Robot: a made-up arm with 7 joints. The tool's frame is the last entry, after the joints. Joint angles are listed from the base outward. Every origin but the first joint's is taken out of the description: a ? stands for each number. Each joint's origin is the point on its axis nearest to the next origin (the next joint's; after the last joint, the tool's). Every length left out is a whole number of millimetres.
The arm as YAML. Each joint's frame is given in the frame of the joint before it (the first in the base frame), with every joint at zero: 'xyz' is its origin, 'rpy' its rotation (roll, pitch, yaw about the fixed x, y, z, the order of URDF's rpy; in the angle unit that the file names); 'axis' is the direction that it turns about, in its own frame. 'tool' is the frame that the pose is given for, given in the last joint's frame.
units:
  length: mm
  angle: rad
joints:
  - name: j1
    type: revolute
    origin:
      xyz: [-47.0, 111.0, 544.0]
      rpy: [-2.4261, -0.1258, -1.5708]
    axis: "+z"
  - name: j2
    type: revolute
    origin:
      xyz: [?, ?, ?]
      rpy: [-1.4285, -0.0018, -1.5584]
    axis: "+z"
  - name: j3
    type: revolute
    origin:
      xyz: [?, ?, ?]
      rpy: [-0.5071, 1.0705, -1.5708]
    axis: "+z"
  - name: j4
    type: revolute
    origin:
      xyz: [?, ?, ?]
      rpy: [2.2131, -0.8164, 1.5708]
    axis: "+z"
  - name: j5
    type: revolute
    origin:
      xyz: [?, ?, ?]
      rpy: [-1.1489, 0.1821, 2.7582]
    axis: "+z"
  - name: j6
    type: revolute
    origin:
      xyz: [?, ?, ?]
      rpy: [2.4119, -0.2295, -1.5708]
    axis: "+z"
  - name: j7
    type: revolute
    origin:
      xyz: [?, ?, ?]
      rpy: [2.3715, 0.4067, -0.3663]
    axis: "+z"
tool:
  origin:
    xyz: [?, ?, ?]
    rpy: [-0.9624, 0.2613, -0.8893]
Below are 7 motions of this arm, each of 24 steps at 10 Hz.
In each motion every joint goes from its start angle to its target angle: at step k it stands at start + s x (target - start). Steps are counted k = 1, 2, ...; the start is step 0. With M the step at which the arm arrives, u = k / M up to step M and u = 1 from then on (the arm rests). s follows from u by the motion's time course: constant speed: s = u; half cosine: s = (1 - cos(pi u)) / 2; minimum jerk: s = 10 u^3 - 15 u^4 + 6 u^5.
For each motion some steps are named. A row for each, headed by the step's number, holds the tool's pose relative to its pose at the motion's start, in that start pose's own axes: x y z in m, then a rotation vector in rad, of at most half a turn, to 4 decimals.
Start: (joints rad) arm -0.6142 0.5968 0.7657 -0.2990 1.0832 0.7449 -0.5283
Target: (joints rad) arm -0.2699 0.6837 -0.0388 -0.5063 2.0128 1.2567 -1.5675
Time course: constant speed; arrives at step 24
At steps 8, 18, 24:
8: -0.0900 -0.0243 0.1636 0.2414 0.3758 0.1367
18: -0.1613 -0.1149 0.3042 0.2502 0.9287 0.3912
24: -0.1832 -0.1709 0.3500 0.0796 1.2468 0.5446

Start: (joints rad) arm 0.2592 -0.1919 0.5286 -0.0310 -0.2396 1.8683 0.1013
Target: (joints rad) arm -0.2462 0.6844 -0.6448 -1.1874 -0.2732 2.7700 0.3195
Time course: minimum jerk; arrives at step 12
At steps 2, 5, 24:
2: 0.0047 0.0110 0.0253 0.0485 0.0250 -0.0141
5: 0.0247 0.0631 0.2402 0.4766 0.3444 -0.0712
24: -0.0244 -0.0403 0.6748 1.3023 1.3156 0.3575

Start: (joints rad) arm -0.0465 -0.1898 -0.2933 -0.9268 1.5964 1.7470 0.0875
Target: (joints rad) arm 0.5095 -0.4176 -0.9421 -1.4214 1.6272 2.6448 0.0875
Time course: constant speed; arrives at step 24
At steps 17, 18, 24:
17: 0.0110 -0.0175 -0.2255 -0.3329 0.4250 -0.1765
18: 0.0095 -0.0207 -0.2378 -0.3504 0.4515 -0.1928
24: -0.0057 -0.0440 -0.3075 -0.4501 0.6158 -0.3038

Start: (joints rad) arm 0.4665 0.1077 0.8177 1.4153 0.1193 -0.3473 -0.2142
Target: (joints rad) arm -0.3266 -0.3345 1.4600 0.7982 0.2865 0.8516 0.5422
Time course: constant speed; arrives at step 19
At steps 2, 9, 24:
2: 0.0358 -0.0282 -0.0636 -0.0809 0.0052 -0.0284
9: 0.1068 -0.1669 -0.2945 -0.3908 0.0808 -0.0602
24: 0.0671 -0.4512 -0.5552 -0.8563 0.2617 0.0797

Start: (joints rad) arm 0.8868 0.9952 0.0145 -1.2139 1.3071 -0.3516 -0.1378
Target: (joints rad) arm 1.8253 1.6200 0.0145 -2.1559 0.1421 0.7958 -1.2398
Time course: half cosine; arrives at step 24
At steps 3, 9, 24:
3: -0.0344 -0.0022 -0.0352 -0.0477 0.0822 0.0401
9: -0.2594 -0.1379 -0.3262 -0.5499 0.3865 0.2048
24: 0.3929 -0.4796 -0.7009 -0.7854 -0.7877 -0.6549

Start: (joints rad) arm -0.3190 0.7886 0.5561 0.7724 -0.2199 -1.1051 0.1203
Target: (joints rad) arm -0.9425 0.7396 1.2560 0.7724 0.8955 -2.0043 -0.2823
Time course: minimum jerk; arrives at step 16
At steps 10, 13, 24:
10: -0.0529 0.0631 0.2988 0.0727 -1.0973 -0.4168
13: -0.0970 0.1403 0.2630 -0.0463 -1.4040 -0.3955
24: -0.1014 0.1577 0.2463 -0.0811 -1.4631 -0.3814

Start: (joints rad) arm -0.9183 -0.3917 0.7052 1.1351 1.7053 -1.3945 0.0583
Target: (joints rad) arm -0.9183 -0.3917 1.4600 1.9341 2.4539 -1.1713 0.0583
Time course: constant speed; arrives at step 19
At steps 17, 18, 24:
17: -0.1578 0.1790 0.0532 -0.1963 -1.0349 0.2138
18: -0.1775 0.1882 0.0634 -0.1849 -1.1019 0.2257
24: -0.1986 0.1968 0.0738 -0.1707 -1.1690 0.2372

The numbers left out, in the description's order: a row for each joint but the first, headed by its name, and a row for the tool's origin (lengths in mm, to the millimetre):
j2: 107.0 144.0 0.0
j3: 86.0 -95.0 0.0
j4: -284.0 6.0 0.0
j5: 44.0 141.0 0.0
j6: -90.0 -68.0 0.0
j7: 503.0 163.0 0.0
tool: -68.0 175.0 0.0

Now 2 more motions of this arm.
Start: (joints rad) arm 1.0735 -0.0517 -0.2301 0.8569 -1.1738 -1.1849 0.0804
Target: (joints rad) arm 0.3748 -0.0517 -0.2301 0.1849 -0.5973 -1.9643 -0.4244
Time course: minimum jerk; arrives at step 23
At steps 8, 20, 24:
8: -0.0484 0.0104 0.0155 0.0004 -0.2841 0.0385
20: -0.3379 -0.0363 -0.2488 -0.0498 -1.1229 0.4987
24: -0.3420 -0.0412 -0.2621 -0.0547 -1.1400 0.5151

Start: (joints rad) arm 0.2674 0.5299 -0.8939 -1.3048 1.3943 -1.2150 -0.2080
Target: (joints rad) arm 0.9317 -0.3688 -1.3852 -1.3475 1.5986 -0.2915 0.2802
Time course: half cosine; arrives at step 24
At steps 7, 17, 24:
7: 0.1505 -0.0513 -0.1378 -0.2071 -0.0836 -0.2145
17: 0.4116 -0.5066 -0.4982 -0.9261 -0.0317 -0.8003
24: 0.3804 -0.6835 -0.5790 -1.1654 0.0770 -0.9378

